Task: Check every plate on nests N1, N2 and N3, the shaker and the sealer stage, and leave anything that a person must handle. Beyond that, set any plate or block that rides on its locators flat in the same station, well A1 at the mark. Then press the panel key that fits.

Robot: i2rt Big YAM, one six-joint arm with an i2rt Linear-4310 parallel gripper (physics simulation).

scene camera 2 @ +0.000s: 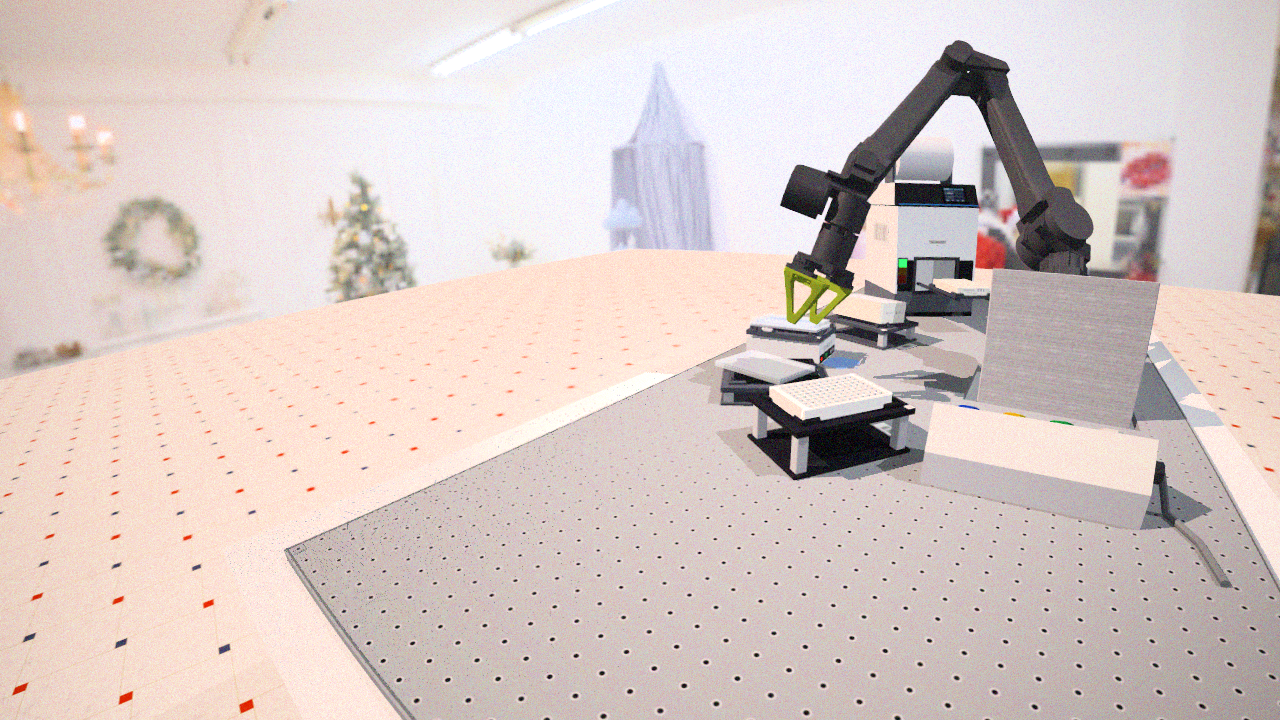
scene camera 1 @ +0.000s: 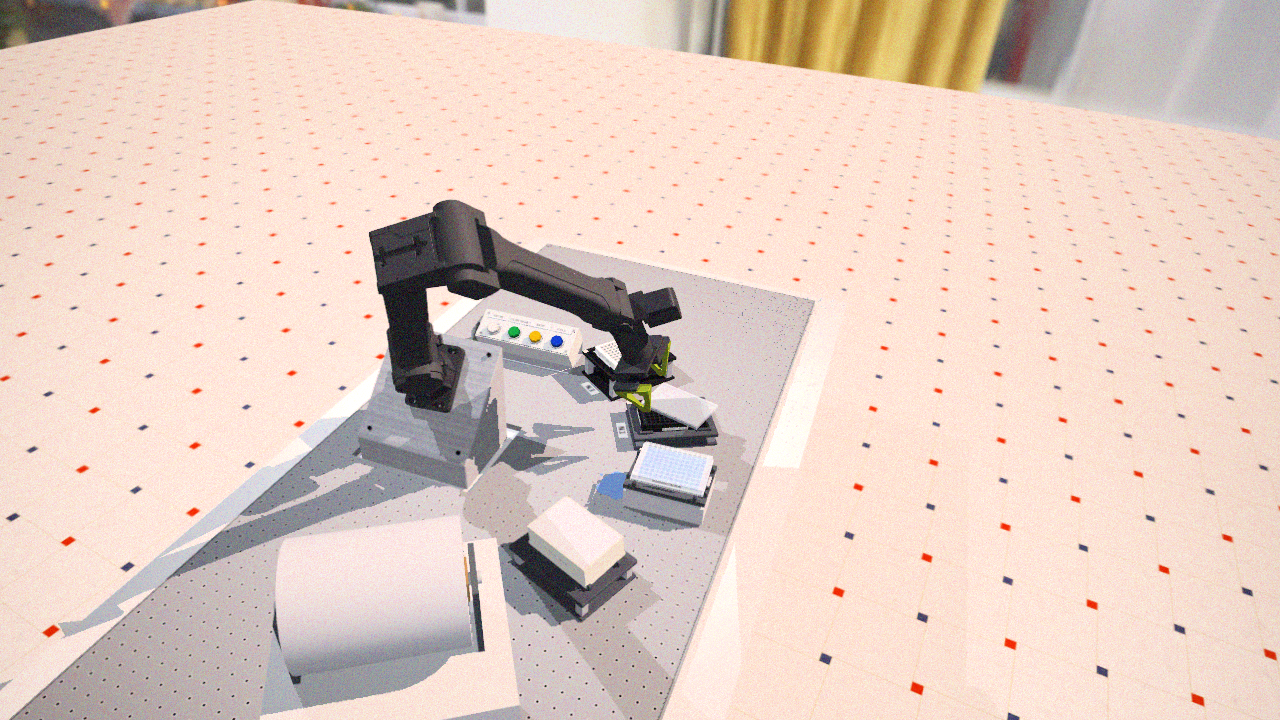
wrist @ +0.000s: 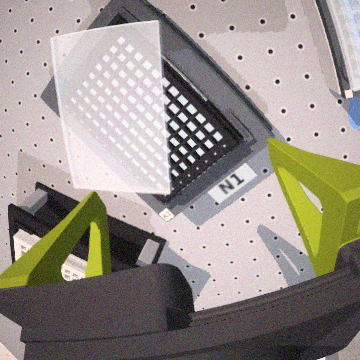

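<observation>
My gripper [scene camera 1: 656, 390] [scene camera 2: 803, 321] [wrist: 181, 174] is open and empty, above the N1 area. In N1's dark nest [wrist: 200, 75] sits a black plate [wrist: 192, 127] with white wells. A translucent lid [scene camera 1: 684, 405] [scene camera 2: 767, 365] [wrist: 112, 115] lies askew across it, turned and overhanging one side. A white plate [scene camera 1: 608, 353] [scene camera 2: 832, 394] rests on a raised black stand; part shows behind a finger in the wrist view. A pale blue-topped plate [scene camera 1: 673, 467] sits on the shaker [scene camera 1: 662, 508]. A thick white block [scene camera 1: 576, 540] [scene camera 2: 872, 308] lies on another stand [scene camera 1: 580, 598]. A plate [scene camera 2: 961, 286] is at the sealer stage.
The key panel [scene camera 1: 528, 347] [scene camera 2: 1038, 458] has white, green, yellow and blue keys and stands beside the raised white-plate stand. The sealer [scene camera 2: 935, 223] with its large roll [scene camera 1: 375, 595] stands at the bench's far end from the panel. The arm's metal pedestal [scene camera 1: 429, 447] [scene camera 2: 1065, 349] stands along one side.
</observation>
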